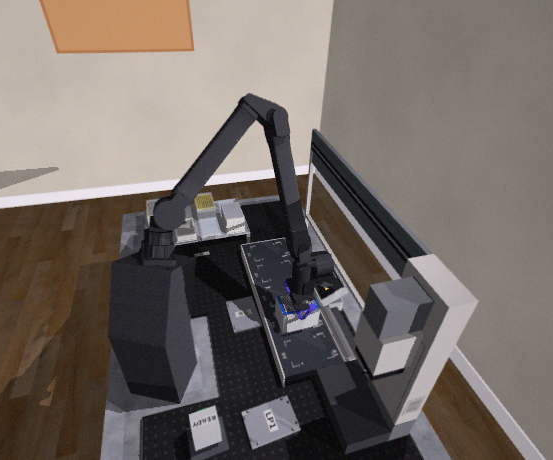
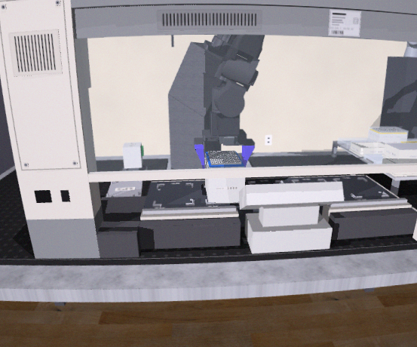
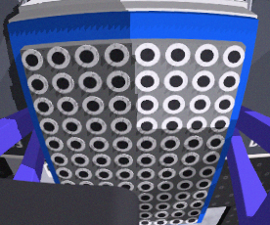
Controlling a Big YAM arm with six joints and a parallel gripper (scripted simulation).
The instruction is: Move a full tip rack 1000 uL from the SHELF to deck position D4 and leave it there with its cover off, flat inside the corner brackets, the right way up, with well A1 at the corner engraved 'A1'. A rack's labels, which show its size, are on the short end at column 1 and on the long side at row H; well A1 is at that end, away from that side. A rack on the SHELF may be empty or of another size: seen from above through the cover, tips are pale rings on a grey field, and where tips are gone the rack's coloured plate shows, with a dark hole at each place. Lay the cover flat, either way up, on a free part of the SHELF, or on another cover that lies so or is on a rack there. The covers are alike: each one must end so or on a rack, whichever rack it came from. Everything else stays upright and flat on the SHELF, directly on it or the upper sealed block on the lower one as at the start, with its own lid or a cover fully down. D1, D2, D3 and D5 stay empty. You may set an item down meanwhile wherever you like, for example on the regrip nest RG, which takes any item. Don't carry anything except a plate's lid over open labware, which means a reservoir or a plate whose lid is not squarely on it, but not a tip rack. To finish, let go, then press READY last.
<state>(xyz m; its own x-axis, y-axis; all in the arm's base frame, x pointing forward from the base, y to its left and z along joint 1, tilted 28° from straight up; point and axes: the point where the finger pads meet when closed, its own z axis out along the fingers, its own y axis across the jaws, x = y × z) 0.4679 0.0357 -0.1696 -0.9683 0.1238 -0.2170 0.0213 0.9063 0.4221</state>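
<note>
My hand is 1 cm to the right of the tip rack and 1 cm short of it. From my hand the other things lie so: instrument tower (35 cm to the right, 15 cm ahead, 15 cm above); ready block (36 cm behind, 24 cm to the right, 4 cm below); regrip nest RG (16 cm behind, 12 cm to the left, 12 cm below).
</note>
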